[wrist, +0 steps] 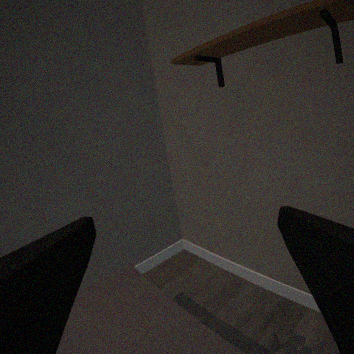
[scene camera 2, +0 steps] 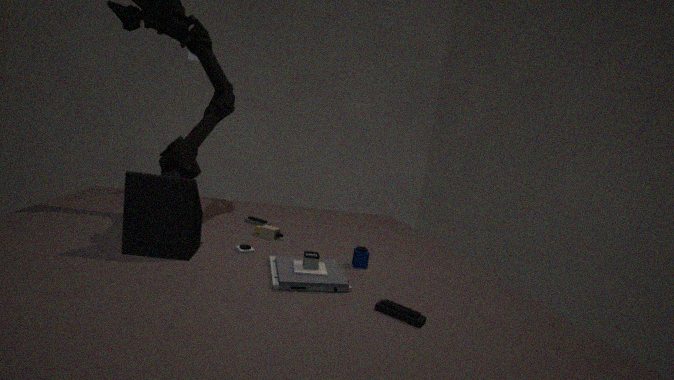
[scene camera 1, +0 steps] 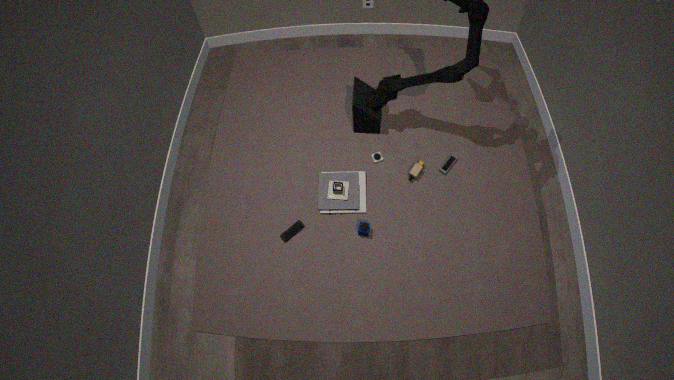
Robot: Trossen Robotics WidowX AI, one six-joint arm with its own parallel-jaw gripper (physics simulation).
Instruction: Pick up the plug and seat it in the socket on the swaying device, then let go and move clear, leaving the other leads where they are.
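Note:
A beige block with a yellow end and a dark tip lies on the floor mat; it looks like the plug. The device is a grey plate on a white base, and carries a pale pad with a small dark-rimmed socket. My gripper is open, with nothing between its wide-set fingers. It is raised high, far from the plug and device, and is partly cut off at the top of both scene views. Neither plug nor device shows in the wrist view.
A white square piece with a black disc, a blue block, a black bar and a grey-and-black bar lie around the device. A wooden shelf is on the wall.

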